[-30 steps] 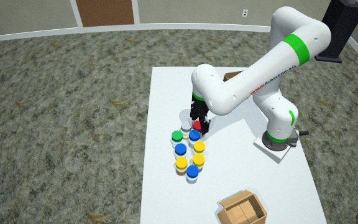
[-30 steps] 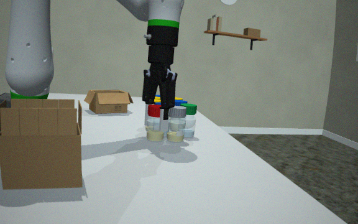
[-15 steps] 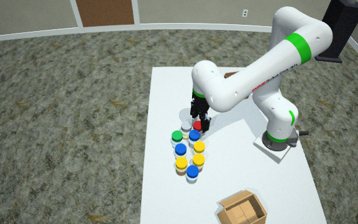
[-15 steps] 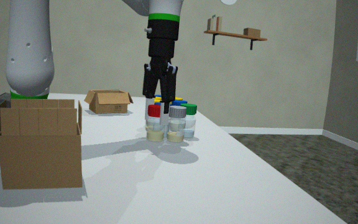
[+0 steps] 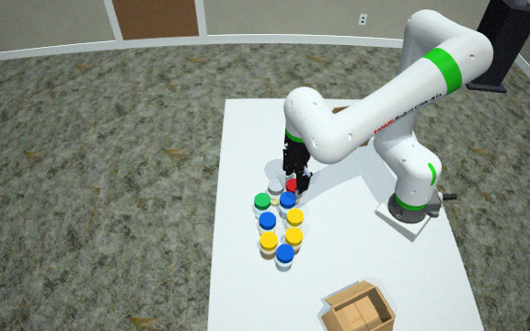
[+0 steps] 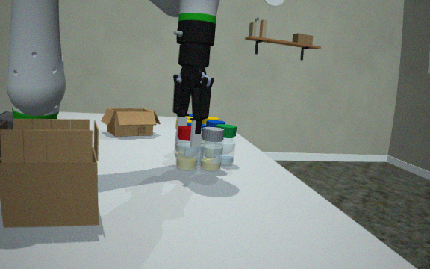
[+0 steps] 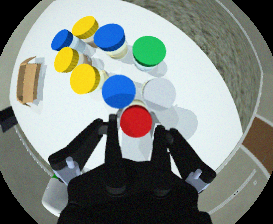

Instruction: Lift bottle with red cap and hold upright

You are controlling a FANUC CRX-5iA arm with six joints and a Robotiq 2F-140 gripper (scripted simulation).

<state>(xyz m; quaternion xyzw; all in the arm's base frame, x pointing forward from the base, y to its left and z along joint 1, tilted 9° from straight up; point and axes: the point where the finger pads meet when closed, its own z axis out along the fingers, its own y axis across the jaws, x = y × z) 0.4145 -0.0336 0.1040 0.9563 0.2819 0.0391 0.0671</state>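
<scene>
Now: hand 40 mm above the red-capped bottle. Round my hand: yellow-capped bottle 120 mm to the left, 40 mm below; grey-capped bottle 60 mm ahead, 40 mm below; green-capped bottle 110 mm ahead, 60 mm to the left, 40 mm below.
</scene>
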